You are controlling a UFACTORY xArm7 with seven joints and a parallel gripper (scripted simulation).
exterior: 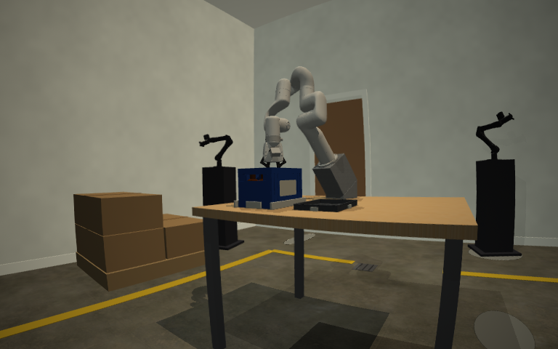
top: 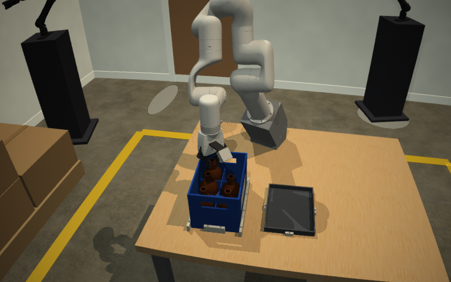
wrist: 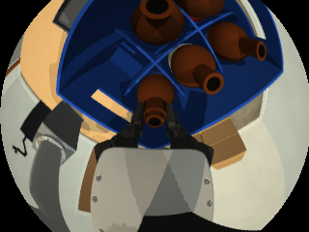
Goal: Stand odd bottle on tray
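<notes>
Now: the brown bottle 7 cm below my hand. From my hand the other things lie so: glass bottle: 8 cm ahead, 7 cm below, 2 cm to the right; then dark tray: 30 cm to the left, 15 cm below, 15 cm ahead; then blue crate: 9 cm ahead, 7 cm below, 2 cm to the left.
</notes>
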